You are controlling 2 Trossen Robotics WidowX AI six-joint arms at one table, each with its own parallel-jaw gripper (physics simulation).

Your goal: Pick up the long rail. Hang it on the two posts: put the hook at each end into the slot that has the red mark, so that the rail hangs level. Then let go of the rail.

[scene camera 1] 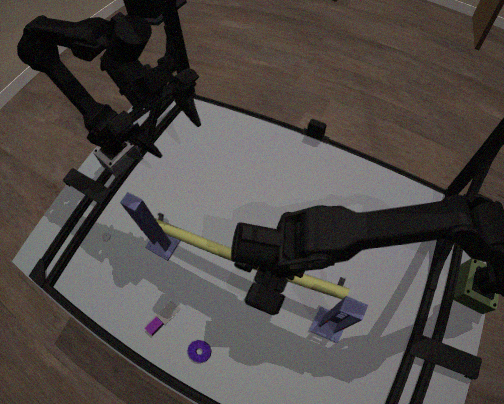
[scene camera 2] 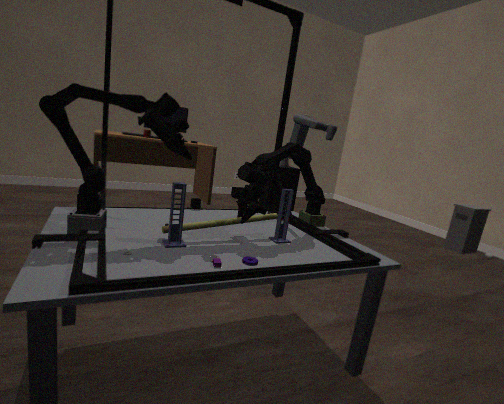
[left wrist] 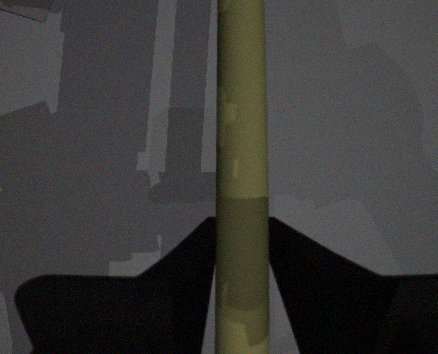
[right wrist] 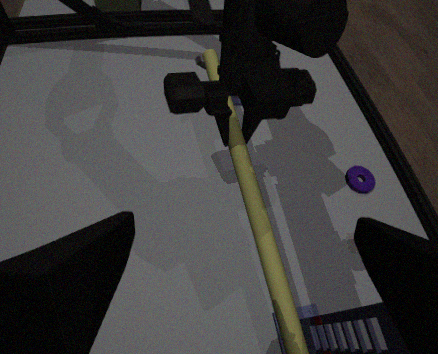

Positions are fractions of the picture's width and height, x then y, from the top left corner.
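Scene:
Both my left gripper and my right gripper are visible to me: the left gripper in scene camera 1 (0.53, 0.66), the right gripper in scene camera 1 (0.36, 0.35). My left gripper shows again in scene camera 2 (0.48, 0.55), and so does my right gripper, in scene camera 2 (0.38, 0.39). I find my left gripper in the left wrist view (0.55, 0.64), while my right gripper is out of frame in the left wrist view. As for the right wrist, my left gripper appears in the right wrist view (0.54, 0.41), and my right gripper is there too, in the right wrist view (0.56, 0.64).

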